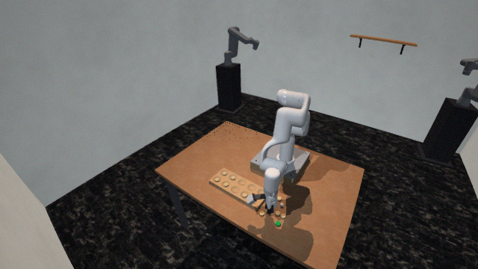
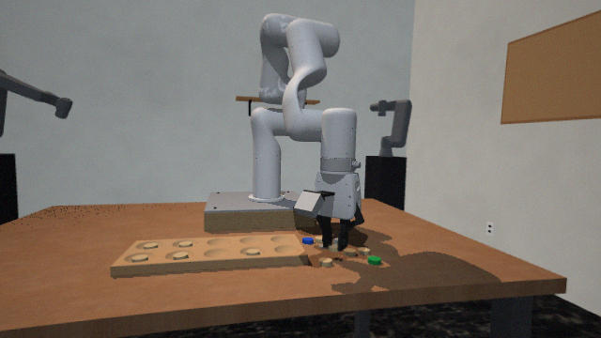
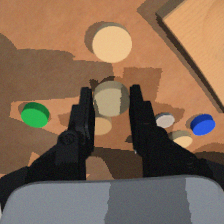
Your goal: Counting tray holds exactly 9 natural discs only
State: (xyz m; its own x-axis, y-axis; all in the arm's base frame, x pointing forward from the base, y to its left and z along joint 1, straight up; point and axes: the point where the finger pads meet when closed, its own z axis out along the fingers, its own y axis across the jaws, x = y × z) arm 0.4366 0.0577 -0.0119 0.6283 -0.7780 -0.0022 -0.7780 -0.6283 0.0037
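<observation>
Right now my hand is 250 mm to the left of the wooden counting tray, 90 mm past it and 40 mm above it. Also, from my hand: green disc 80 mm to the left, 40 mm below, 40 mm ahead; small white disc 80 mm behind, 40 mm below, 10 mm to the left; cube 90 mm behind, 50 mm to the left, 40 mm below.
</observation>
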